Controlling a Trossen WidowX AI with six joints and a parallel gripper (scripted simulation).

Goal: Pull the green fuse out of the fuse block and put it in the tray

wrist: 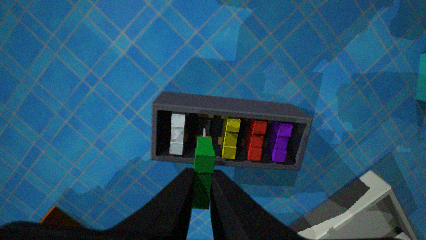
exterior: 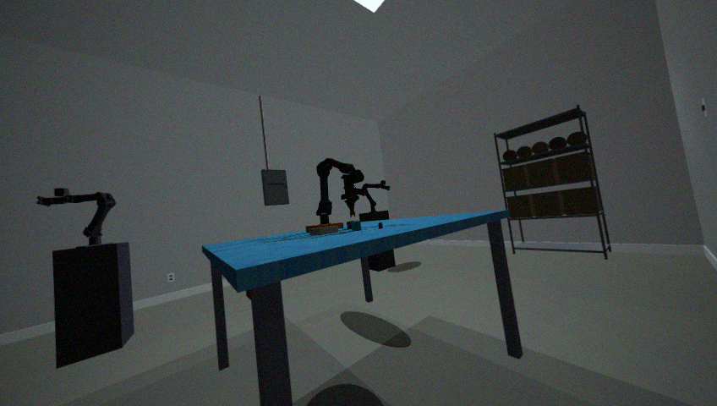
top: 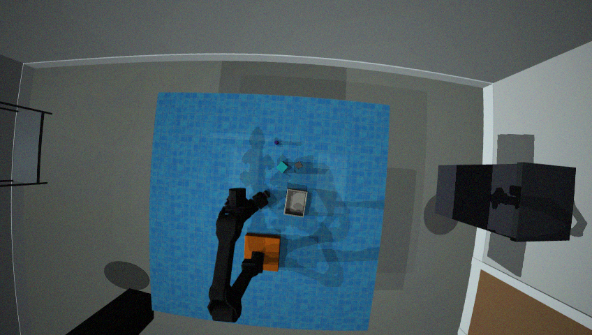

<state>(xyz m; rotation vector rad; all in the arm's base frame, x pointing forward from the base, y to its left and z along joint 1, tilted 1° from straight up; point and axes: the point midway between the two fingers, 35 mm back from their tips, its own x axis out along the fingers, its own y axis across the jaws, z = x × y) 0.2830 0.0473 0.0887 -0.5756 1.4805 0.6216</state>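
Right now the grey tray is 20 cm to the right of my gripper tip, 9 cm below it and 3 cm ahead of it. The rest, counted from my gripper tip: grey square: 22 cm ahead, 19 cm to the right, 9 cm below; then teal cube: 20 cm ahead, 11 cm to the right, 7 cm below; then purple piece: 32 cm ahead, 8 cm below, 6 cm to the right.
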